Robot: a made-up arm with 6 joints. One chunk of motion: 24 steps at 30 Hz.
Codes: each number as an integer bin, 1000 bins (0 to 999) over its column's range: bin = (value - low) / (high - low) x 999, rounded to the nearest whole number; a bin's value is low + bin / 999 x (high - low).
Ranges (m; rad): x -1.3..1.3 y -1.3..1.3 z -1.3..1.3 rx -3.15..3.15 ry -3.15..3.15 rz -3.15..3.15
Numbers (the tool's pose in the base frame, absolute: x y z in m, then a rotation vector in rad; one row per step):
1: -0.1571 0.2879 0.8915 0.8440 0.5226 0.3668
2: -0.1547 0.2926 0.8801 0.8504 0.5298 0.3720
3: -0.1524 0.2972 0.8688 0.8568 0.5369 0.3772
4: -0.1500 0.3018 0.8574 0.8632 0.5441 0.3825
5: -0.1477 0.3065 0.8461 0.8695 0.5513 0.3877
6: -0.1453 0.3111 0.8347 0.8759 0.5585 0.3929
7: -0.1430 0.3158 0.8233 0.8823 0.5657 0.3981
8: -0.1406 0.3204 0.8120 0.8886 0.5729 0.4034
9: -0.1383 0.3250 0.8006 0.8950 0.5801 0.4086
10: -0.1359 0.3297 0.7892 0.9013 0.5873 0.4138
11: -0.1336 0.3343 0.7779 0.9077 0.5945 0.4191
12: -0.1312 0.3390 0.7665 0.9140 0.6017 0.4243
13: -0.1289 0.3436 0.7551 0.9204 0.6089 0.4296
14: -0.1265 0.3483 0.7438 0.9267 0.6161 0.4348
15: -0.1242 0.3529 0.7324 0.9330 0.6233 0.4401
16: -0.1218 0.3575 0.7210 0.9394 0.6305 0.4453
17: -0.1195 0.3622 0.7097 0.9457 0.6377 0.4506
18: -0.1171 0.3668 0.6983 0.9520 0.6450 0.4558
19: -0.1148 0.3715 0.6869 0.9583 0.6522 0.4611
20: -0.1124 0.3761 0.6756 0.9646 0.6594 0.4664
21: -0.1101 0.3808 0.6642 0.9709 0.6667 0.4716
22: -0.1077 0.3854 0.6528 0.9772 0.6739 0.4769
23: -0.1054 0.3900 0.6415 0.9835 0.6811 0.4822
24: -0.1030 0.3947 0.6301 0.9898 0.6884 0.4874
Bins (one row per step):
1: 439 610 842 633 582 558
2: 440 612 838 634 584 558
3: 441 614 833 635 585 559
4: 442 615 829 636 586 560
5: 443 617 825 637 587 561
6: 444 619 820 638 588 562
7: 445 621 816 639 589 563
8: 445 623 811 640 590 563
9: 446 624 807 641 591 564
10: 447 626 803 642 593 565
11: 448 628 798 643 594 566
12: 449 630 794 644 595 567
13: 450 632 790 645 596 568
14: 451 633 785 646 597 568
15: 452 635 781 647 598 569
16: 453 637 777 648 599 570
17: 454 639 772 649 601 571
18: 455 640 768 650 602 572
19: 455 642 763 651 603 573
20: 456 644 759 652 604 573
21: 457 646 755 653 605 574
22: 458 648 750 654 606 575
23: 459 649 746 655 608 576
24: 460 651 742 656 609 577

